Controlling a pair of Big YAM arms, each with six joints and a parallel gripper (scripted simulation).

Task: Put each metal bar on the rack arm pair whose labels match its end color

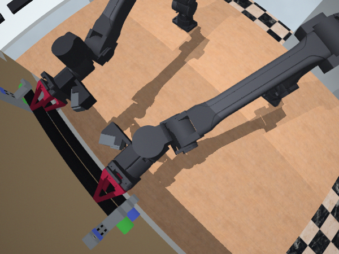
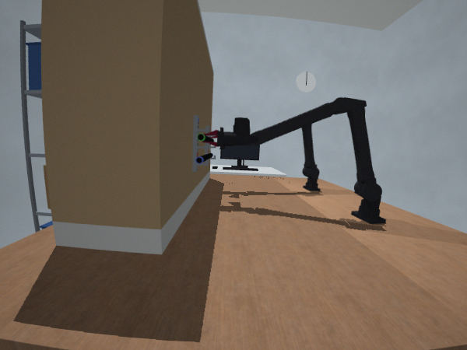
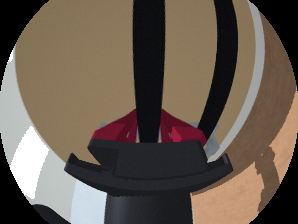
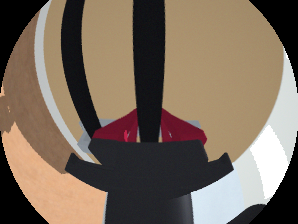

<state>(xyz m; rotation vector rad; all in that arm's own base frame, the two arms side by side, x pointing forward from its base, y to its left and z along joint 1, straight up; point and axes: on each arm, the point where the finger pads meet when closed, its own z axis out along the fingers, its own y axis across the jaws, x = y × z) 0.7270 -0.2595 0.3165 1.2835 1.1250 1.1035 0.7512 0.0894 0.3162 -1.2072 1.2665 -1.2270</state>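
The green-ended bar is 15 cm to the right of my left hand. The rest, counted from my left hand: brown wall (19 cm ahead, 13 cm to the right, 13 cm above); blue-ended bar (15 cm to the right, 10 cm below).
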